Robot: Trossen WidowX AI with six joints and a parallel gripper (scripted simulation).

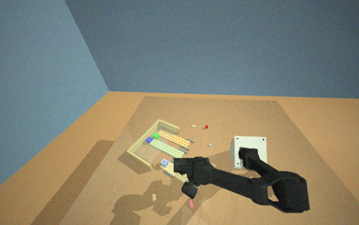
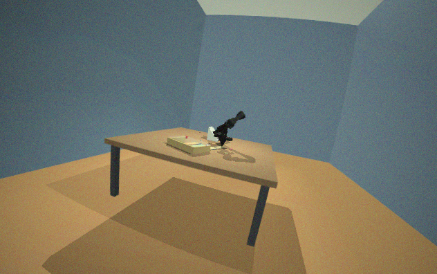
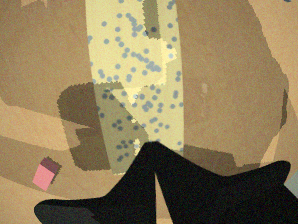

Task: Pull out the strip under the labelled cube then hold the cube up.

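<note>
Right now my gripper tip is 19 cm short of the labelled cube, 7 cm to the left of it and 1 cm below it. Also, from my gripper tip: grey piece: 8 cm behind, 24 cm to the right, 1 cm below; pink block: 1 cm ahead, 10 cm to the left, 1 cm below; beige block: 20 cm ahead, 9 cm to the left, 1 cm below.
</note>
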